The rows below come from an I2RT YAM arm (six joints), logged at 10 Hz.
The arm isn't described. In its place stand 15 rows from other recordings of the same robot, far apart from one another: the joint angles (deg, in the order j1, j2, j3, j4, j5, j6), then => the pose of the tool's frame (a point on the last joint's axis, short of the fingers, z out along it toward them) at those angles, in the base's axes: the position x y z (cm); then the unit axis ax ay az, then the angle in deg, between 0 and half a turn.
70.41, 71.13, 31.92, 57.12, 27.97, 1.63 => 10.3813 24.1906 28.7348 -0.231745 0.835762 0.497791 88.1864
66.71, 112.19, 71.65, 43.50, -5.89, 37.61 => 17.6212 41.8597 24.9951 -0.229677 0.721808 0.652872 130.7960
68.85, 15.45, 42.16, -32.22, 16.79, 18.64 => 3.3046 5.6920 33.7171 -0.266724 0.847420 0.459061 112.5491
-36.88, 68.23, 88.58, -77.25, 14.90, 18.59 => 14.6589 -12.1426 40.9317 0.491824 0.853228 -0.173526 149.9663
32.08, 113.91, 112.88, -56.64, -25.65, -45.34 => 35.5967 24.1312 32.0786 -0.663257 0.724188 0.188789 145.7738
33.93, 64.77, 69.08, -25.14, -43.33, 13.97 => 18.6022 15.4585 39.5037 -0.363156 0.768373 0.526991 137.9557
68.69, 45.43, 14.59, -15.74, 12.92, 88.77 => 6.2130 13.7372 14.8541 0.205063 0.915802 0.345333 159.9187
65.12, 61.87, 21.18, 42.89, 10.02, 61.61 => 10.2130 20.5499 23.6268 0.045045 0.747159 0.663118 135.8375
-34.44, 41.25, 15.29, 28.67, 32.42, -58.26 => 13.1051 -11.3009 23.9187 0.064746 0.733955 -0.676105 140.2197
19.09, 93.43, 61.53, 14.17, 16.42, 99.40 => 36.0984 11.4283 26.5565 0.631917 0.606650 0.482345 133.1474
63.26, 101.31, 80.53, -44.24, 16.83, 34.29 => 17.4678 32.3797 24.3586 -0.217763 0.973566 0.068912 151.2279
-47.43, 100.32, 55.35, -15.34, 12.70, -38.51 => 22.2135 -25.3394 14.8075 0.103626 0.961789 -0.253425 166.9720
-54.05, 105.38, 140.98, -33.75, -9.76, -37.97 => 21.8187 -29.0580 56.2974 0.043264 0.825358 -0.562950 114.6684
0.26, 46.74, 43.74, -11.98, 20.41, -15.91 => 19.0651 -1.1550 32.5104 -0.003656 0.962910 -0.269797 109.8633
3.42, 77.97, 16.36, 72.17, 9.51, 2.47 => 24.1433 0.8536 20.4694 0.091351 0.995595 -0.021121 79.6081
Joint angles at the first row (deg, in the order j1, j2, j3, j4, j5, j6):
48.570 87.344 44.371 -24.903 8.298 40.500
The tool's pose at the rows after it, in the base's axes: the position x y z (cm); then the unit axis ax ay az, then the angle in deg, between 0 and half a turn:
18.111 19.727 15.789 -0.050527 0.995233 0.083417 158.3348
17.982 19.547 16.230 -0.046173 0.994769 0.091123 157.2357
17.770 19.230 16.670 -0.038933 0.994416 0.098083 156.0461
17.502 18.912 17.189 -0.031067 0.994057 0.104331 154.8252
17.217 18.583 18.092 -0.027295 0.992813 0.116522 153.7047
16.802 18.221 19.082 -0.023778 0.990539 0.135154 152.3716
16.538 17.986 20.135 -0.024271 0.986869 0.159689 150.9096
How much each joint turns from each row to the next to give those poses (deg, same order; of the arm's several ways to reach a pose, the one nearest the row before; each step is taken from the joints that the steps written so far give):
0.027 -0.882 0.455 -1.370 0.400 0.584
-0.015 -1.438 -0.449 0.385 0.248 0.322
-0.053 -1.784 -0.734 0.311 0.432 0.570
0.058 -1.938 -0.615 -0.022 0.588 0.713
-0.016 -2.520 -0.162 -0.608 -0.058 0.267
0.120 -3.023 -0.404 -0.217 -0.321 0.385
-0.020 -2.715 -0.101 0.409 -0.842 -0.108

